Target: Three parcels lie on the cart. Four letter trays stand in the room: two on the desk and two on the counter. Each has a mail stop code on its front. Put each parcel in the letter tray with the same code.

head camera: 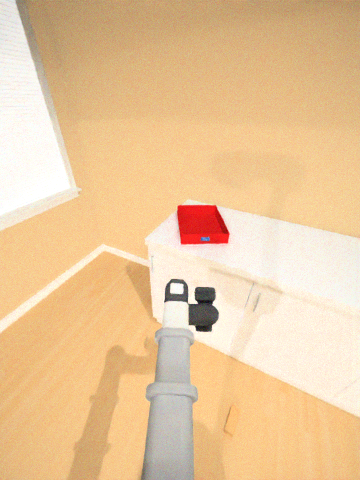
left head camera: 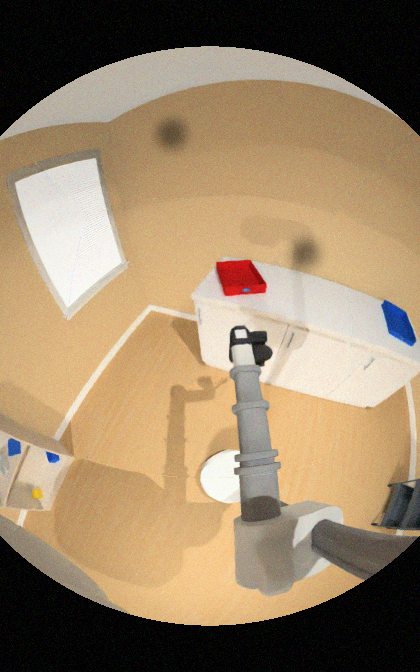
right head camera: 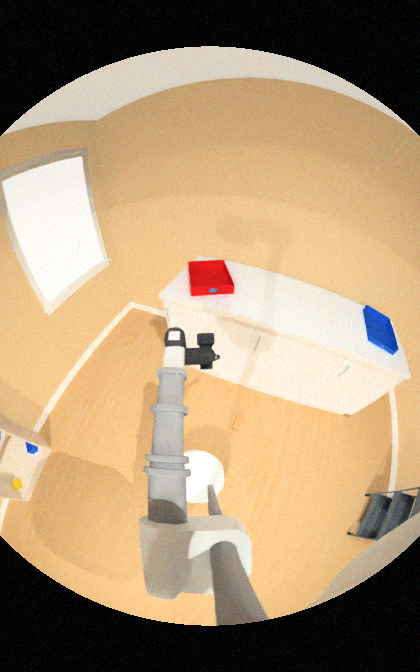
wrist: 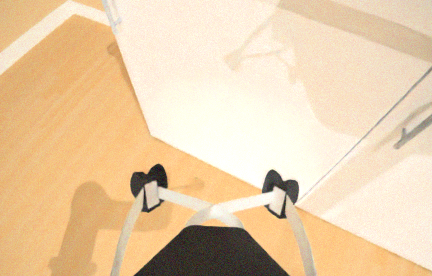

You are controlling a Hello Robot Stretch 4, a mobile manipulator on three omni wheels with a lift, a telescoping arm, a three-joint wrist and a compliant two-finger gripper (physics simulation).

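Places are measured from the robot's base along level axes (x ahead, y left, z up), in centimetres.
Where they show: gripper, between the fingertips: [wrist: 214, 182].
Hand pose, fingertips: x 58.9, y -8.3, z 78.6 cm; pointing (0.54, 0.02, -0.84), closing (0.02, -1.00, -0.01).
After its pixels a point has its place.
A red letter tray [head camera: 202, 225] {z 88.6, x 115.0, y -13.7 cm} [left head camera: 241, 277] [right head camera: 211, 277] stands on the left end of the white counter [head camera: 300, 260] {z 88.3, x 86.0, y -60.6 cm} [left head camera: 320, 305] [right head camera: 300, 305]; its inside looks empty. Its front has a small blue label, too small to read. A blue letter tray [left head camera: 398, 324] [right head camera: 380, 330] stands at the counter's right end; no code can be read. My gripper [wrist: 214, 182] {z 78.6, x 58.9, y -8.3 cm} is open and empty in the wrist view, with its fingers spread in front of the counter's doors, over the floor by the counter's lower edge. In the head views the fingers are hidden. No parcel can be made out.
A pale open-fronted unit at the far left holds small blue pieces [left head camera: 14, 446] [right head camera: 31, 448] and a yellow piece [left head camera: 37, 493] [right head camera: 17, 484]. A dark slatted object [left head camera: 400, 505] [right head camera: 374, 517] stands at the lower right. A white disc [left head camera: 219, 475] [right head camera: 206, 475] shows beside my arm.
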